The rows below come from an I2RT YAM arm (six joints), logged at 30 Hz.
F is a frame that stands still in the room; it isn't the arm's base.
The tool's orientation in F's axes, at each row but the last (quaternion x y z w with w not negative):
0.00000, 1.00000, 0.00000, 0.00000
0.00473, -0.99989, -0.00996, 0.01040
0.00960, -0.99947, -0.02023, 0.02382
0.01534, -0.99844, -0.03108, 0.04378
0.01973, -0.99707, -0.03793, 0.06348
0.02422, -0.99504, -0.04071, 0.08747
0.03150, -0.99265, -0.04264, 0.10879
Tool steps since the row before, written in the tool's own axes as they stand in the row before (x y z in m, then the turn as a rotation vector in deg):
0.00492, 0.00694, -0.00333, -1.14, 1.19, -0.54
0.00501, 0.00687, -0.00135, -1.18, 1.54, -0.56
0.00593, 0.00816, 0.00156, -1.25, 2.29, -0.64
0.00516, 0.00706, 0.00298, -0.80, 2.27, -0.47
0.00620, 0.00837, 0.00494, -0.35, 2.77, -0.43
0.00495, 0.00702, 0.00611, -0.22, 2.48, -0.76
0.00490, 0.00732, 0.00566, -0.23, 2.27, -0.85
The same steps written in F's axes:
-0.00492, 0.00694, 0.00333, 1.14, 1.19, 0.54
-0.00504, 0.00679, 0.00159, 1.18, 1.54, 0.57
-0.00615, 0.00809, -0.00094, 1.24, 2.29, 0.67
-0.00560, 0.00705, -0.00207, 0.77, 2.26, 0.54
-0.00707, 0.00843, -0.00346, 0.31, 2.74, 0.60
-0.00623, 0.00718, -0.00455, 0.25, 2.42, 0.92
-0.00640, 0.00737, -0.00379, 0.29, 2.21, 0.99

